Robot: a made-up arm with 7 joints.
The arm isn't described. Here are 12 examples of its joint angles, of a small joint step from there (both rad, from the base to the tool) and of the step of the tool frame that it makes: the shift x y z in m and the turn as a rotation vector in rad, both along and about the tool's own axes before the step.
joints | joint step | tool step
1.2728 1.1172 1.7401 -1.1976 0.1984 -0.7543 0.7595 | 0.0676 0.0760 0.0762 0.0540 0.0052 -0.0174 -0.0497 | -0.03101 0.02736 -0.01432 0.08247 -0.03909 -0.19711
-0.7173 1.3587 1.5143 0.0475 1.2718 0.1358 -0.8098 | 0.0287 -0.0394 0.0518 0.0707 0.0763 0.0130 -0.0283 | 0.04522 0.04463 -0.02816 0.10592 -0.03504 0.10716
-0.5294 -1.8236 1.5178 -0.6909 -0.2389 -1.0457 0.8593 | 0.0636 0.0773 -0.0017 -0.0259 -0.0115 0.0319 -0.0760 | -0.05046 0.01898 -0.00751 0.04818 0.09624 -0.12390
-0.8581 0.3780 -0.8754 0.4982 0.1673 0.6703 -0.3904 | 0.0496 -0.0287 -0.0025 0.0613 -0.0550 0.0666 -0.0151 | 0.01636 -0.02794 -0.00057 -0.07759 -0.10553 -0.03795
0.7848 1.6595 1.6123 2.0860 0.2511 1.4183 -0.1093 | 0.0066 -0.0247 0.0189 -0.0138 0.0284 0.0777 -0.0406 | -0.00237 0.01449 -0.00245 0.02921 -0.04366 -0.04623
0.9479 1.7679 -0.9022 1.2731 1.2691 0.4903 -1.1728 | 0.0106 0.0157 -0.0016 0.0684 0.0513 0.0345 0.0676 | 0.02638 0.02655 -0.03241 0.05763 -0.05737 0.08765
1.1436 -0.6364 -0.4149 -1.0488 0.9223 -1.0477 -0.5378 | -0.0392 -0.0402 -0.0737 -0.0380 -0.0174 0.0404 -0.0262 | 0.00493 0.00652 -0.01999 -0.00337 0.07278 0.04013
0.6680 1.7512 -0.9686 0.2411 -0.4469 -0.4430 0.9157 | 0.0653 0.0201 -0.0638 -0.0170 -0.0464 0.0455 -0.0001 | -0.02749 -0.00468 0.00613 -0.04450 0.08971 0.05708
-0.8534 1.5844 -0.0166 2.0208 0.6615 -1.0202 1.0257 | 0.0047 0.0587 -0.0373 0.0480 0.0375 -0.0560 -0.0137 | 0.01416 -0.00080 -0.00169 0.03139 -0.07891 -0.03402
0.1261 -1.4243 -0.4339 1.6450 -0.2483 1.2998 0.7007 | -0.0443 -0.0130 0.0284 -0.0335 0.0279 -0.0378 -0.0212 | 0.00989 0.00773 -0.01431 0.08261 -0.05678 0.00487
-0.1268 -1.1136 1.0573 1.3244 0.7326 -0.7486 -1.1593 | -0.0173 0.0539 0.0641 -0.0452 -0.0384 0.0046 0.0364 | 0.01792 0.00338 0.01084 -0.03039 -0.03951 0.06447
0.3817 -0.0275 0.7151 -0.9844 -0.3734 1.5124 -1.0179 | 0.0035 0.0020 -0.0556 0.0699 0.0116 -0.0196 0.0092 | -0.04828 0.03322 0.00877 -0.00221 0.03972 -0.09083
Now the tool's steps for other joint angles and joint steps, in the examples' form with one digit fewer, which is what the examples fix.
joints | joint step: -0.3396 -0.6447 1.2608 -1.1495 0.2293 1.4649 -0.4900 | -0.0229 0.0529 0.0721 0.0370 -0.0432 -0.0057 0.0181
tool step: 0.0003 -0.0423 0.0372 -0.1528 0.0014 0.0100
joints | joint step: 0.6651 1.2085 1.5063 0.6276 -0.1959 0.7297 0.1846 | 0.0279 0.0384 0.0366 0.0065 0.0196 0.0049 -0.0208
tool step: 0.0158 0.0218 -0.0113 0.0163 -0.0415 -0.0832
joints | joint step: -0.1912 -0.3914 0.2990 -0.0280 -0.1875 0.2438 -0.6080 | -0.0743 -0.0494 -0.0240 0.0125 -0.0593 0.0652 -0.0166
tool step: -0.0328 -0.0231 0.0085 -0.0450 0.0316 -0.0091
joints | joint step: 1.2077 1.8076 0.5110 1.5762 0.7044 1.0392 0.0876 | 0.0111 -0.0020 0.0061 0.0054 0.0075 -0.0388 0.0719
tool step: 0.0054 0.0029 0.0091 -0.0084 0.0224 0.0546
